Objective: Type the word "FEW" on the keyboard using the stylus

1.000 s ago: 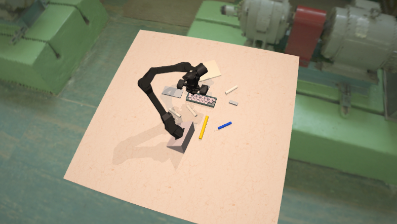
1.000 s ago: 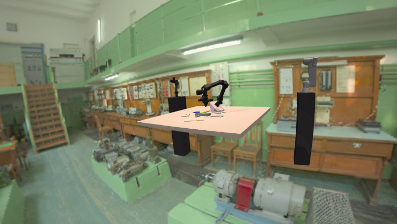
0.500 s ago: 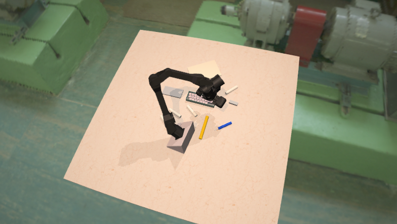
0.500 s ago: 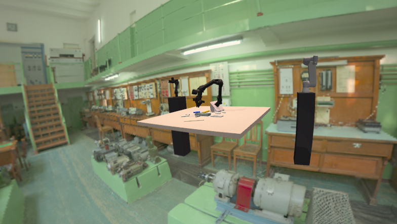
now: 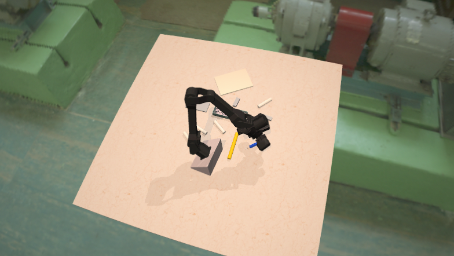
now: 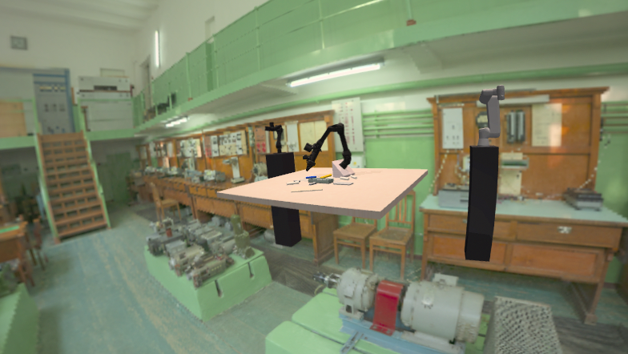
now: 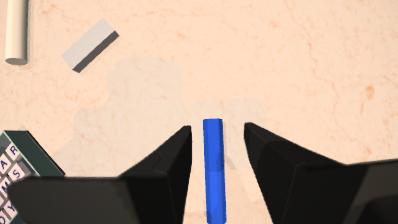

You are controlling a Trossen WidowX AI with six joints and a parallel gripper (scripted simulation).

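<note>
My gripper tip is 4 cm past the blue stylus, 6 cm to the right of it and 6 cm above it. Also, from my gripper tip: yellow rod 5 cm behind, 16 cm to the left, 6 cm below; then beige sheet 38 cm ahead, 23 cm to the left, 6 cm below; then grey block 15 cm ahead, 1 cm to the right, 6 cm below.
</note>
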